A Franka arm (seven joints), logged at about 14 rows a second.
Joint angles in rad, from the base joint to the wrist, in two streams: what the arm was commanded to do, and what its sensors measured. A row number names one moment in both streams.
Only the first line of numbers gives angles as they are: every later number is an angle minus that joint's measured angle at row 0.
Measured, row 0:
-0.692 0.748 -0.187 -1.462 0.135 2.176 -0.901
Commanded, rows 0 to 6:
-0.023 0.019 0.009 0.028 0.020 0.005 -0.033
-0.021 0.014 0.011 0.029 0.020 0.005 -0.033
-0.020 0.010 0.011 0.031 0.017 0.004 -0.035
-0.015 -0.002 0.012 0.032 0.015 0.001 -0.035
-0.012 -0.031 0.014 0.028 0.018 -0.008 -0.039
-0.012 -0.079 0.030 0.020 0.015 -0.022 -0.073
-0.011 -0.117 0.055 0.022 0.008 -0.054 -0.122
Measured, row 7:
-0.005 -0.022 0.017 0.036 0.000 0.001 -0.045
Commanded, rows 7 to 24:
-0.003 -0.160 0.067 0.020 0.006 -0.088 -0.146
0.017 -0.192 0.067 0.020 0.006 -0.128 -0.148
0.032 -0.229 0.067 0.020 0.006 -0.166 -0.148
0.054 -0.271 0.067 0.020 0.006 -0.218 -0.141
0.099 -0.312 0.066 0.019 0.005 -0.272 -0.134
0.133 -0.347 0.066 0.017 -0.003 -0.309 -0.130
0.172 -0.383 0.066 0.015 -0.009 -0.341 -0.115
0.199 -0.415 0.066 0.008 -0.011 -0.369 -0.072
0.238 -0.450 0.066 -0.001 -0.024 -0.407 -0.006
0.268 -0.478 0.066 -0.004 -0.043 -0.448 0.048
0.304 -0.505 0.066 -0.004 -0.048 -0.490 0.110
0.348 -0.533 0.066 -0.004 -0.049 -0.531 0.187
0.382 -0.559 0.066 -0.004 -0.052 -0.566 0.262
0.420 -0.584 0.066 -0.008 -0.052 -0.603 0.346
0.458 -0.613 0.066 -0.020 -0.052 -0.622 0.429
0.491 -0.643 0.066 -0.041 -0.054 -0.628 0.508
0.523 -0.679 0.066 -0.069 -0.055 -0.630 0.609
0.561 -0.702 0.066 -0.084 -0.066 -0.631 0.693
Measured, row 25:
0.501 -0.618 0.078 -0.001 -0.043 -0.632 0.551
